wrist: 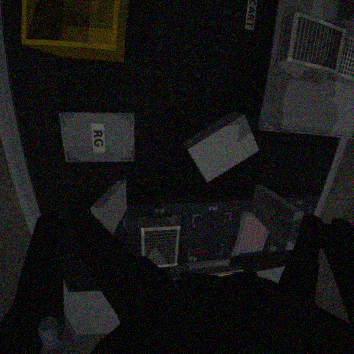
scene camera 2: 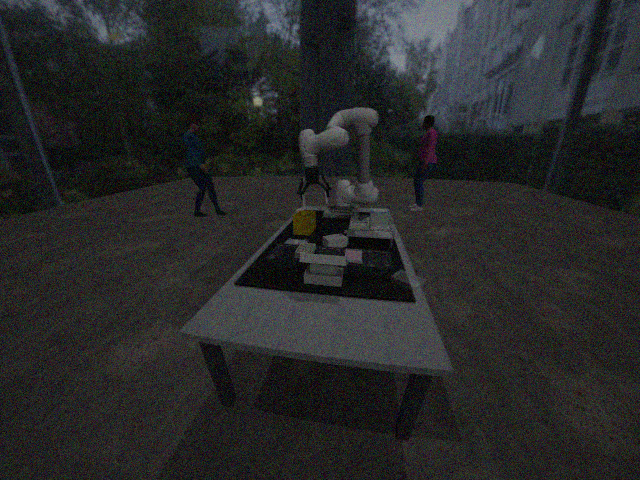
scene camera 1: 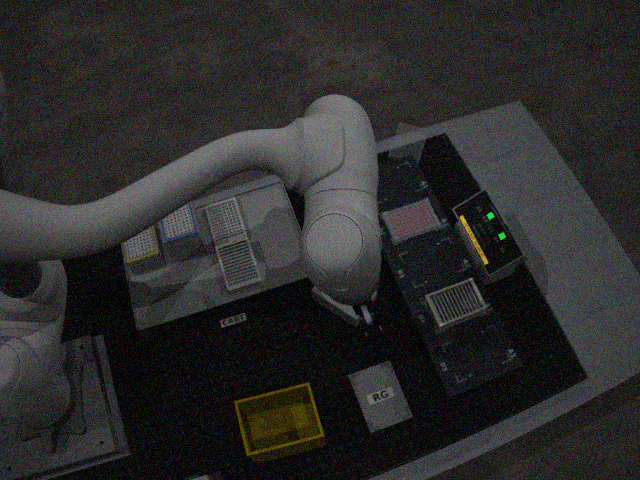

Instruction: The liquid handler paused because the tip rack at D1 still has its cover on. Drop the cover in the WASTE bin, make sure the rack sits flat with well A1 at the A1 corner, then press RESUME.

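Frame: origin at the arm's base, x ahead, y left, z up, level; millimetres.
Seen in the pictures: gripper, between the fingertips: [wrist: 190, 196] [scene camera 2: 315, 205]; arm's base, origin of its link: [scene camera 2: 342, 209] [scene camera 1: 51, 401].
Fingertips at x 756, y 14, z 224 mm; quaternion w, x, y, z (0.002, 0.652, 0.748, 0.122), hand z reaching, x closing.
Observation:
Offsets run from my fingertips to a thing's middle. "*": to the spot under its first point. Level surfaces: height alone.
My gripper [scene camera 2: 315, 204] [wrist: 190, 196] is open and empty, high above the table; the arm partly hides it in scene camera 1. A pale closed box @(dx -9, dy +117, dz -224 mm) [scene camera 1: 334, 305] [scene camera 2: 334, 240] [wrist: 225, 152] lies askew between the deck and the cart; whether it is a covered rack is unclear. The D1 end of the deck @(dz -202 mm) [scene camera 1: 399, 178] shows no rack on its visible part; a pale wedge-shaped piece @(dx +276, dy +539, dz -243 mm) [scene camera 1: 408, 142] [scene camera 2: 400, 277] is beyond it. The yellow bin @(dx -207, dy -163, dz -188 mm) [scene camera 1: 279, 421] [scene camera 2: 304, 222] [wrist: 72, 42] stands open. The panel @(* dx +353, dy +155, dz -137 mm) [scene camera 1: 488, 235] has two green lights; its lettering is unreadable.
The deck carries a pink plate @(dx +199, dy +269, dz -195 mm) [scene camera 1: 412, 221] [wrist: 251, 234] and a slatted white rack @(dx +233, dy +23, dz -186 mm) [scene camera 1: 456, 303] [wrist: 161, 246]. The grey RG pad @(dx +20, dy -132, dz -249 mm) [scene camera 1: 366, 379] [wrist: 77, 137] lies near the bin. The cart surface @(dz -195 mm) [scene camera 1: 281, 242] holds blue-rimmed, yellow-rimmed and white racks. People stand beyond the table.

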